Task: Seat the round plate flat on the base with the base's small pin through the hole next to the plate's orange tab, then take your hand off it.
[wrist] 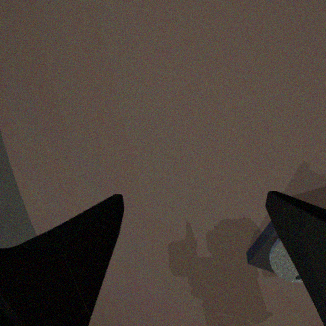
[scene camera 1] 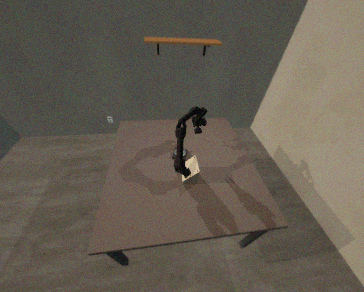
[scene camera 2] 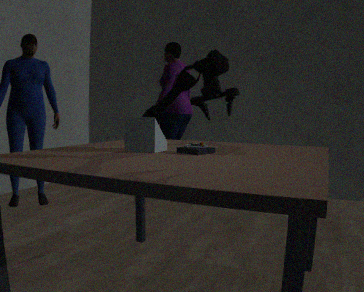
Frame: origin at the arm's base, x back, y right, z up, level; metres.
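Seen in the pictures: gripper, fingertip midpoint: (wrist: 195, 200) (scene camera 1: 194, 130) (scene camera 2: 219, 118); arm's base at its link origin: (scene camera 1: 187, 173) (scene camera 2: 142, 133).
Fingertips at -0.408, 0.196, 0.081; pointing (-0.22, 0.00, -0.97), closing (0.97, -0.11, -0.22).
Observation:
Offsets run from my fingertips to a thing's top centre, as dx, dy, dz. Level surfaces: height alone.
The dark base {+0.138, -0.179, -0.119} (scene camera 1: 175, 156) (scene camera 2: 192, 150) (wrist: 259, 251) rests on the table. The round plate (scene camera 2: 196, 145) (wrist: 283, 262) is pale grey and lies on top of the base. Its orange tab {+0.104, -0.147, -0.109} (scene camera 2: 202, 144) shows as a small spot in the second scene view. In the wrist view the right finger covers part of plate and base. The pin and the hole cannot be made out, and I cannot tell if the plate is flat. My gripper (scene camera 1: 198, 129) (scene camera 2: 219, 117) (wrist: 195, 200) is open and empty, high above the table, apart from the plate.
A pale sloped block (scene camera 1: 192, 167) (scene camera 2: 140, 135) stands by the arm's foot, near the base. The table {dz -0.159} (scene camera 1: 150, 220) (scene camera 2: 240, 170) carries both. An orange wall shelf (scene camera 1: 182, 41) hangs behind. Two people, in blue (scene camera 2: 28, 95) and purple (scene camera 2: 177, 90), stand beyond the table.

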